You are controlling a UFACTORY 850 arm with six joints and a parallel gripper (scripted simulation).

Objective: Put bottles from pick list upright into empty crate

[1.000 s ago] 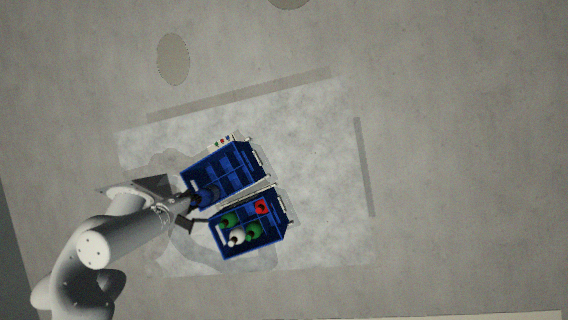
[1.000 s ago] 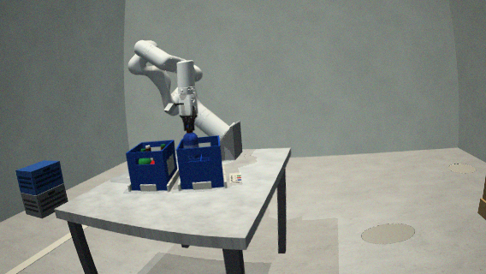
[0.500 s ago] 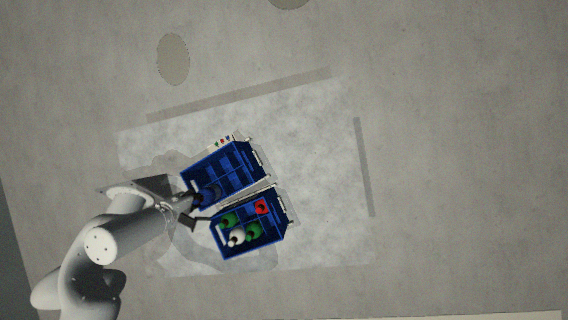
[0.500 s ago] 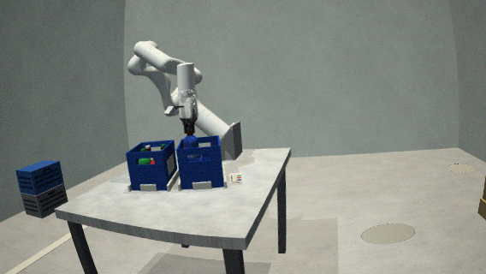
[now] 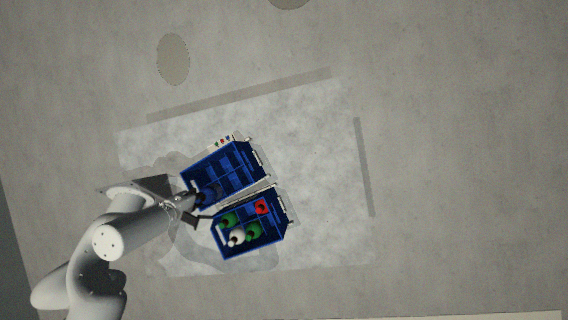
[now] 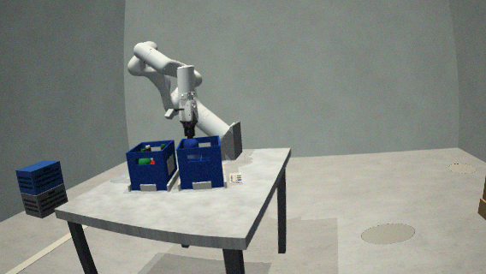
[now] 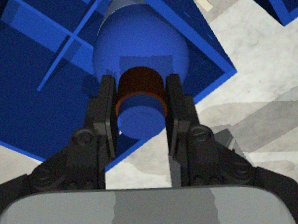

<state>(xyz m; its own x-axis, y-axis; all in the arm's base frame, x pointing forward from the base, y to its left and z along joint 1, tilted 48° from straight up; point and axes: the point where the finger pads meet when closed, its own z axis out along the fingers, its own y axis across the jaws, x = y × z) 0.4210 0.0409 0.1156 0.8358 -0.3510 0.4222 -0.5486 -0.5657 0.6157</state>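
My hand is 70 mm above the blue-label bottle. Also, from my hand: red-label bottle: 210 mm ahead, 120 mm below, 100 mm to the right; then green-label bottle: 130 mm to the right, 120 mm below, 40 mm ahead; then white-label bottle: 210 mm to the right, 120 mm below, 60 mm ahead.
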